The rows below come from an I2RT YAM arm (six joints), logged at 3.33 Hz.
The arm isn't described. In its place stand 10 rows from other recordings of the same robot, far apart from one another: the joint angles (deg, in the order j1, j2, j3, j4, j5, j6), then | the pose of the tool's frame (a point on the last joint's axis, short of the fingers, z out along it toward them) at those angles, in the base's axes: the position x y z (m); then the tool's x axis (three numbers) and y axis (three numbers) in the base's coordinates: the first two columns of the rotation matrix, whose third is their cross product.
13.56, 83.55, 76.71, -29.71, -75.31, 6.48 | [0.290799 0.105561 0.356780 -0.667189 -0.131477 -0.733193 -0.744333 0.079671 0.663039]
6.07, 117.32, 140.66, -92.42, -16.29, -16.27 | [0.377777 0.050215 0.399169 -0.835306 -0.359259 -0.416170 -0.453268 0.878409 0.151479]
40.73, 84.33, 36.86, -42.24, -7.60, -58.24 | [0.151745 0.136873 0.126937 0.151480 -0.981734 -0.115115 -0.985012 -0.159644 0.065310]
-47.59, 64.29, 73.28, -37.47, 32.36, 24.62 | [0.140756 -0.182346 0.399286 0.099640 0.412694 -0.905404 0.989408 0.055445 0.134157]
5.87, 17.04, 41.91, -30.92, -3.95, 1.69 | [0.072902 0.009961 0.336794 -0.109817 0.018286 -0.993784 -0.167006 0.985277 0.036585]
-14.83, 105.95, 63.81, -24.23, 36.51, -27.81 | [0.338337 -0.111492 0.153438 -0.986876 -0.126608 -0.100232 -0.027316 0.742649 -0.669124]
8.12, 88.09, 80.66, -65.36, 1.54, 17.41 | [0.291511 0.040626 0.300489 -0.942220 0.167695 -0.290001 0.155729 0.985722 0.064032]
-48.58, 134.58, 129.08, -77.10, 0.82, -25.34 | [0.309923 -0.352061 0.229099 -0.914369 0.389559 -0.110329 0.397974 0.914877 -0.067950]
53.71, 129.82, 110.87, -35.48, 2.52, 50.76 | [0.299565 0.405313 0.204334 -0.916486 0.059198 -0.395664 -0.126932 0.894867 0.427903]
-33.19, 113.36, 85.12, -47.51, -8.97, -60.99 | [0.334249 -0.212010 0.186989 -0.838150 -0.483978 -0.251535 -0.462691 0.875076 -0.141982]
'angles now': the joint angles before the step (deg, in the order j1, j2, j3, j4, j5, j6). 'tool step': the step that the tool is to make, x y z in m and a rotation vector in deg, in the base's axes. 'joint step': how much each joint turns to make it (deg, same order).
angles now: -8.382 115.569 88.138 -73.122 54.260 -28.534
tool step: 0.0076 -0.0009 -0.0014 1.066 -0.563 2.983
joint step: -0.006 0.001 0.015 4.671 -0.699 -5.299
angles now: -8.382 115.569 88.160 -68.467 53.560 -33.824
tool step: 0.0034 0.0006 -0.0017 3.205 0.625 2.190
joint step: -0.002 -0.007 -0.010 2.060 -2.885 -3.980
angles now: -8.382 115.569 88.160 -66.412 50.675 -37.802
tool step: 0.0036 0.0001 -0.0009 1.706 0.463 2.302
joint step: 0.003 0.002 0.000 2.118 -1.508 -3.688
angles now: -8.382 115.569 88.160 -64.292 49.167 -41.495
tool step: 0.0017 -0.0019 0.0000 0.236 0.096 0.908
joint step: -0.259 -0.004 0.025 1.192 -0.197 -1.788
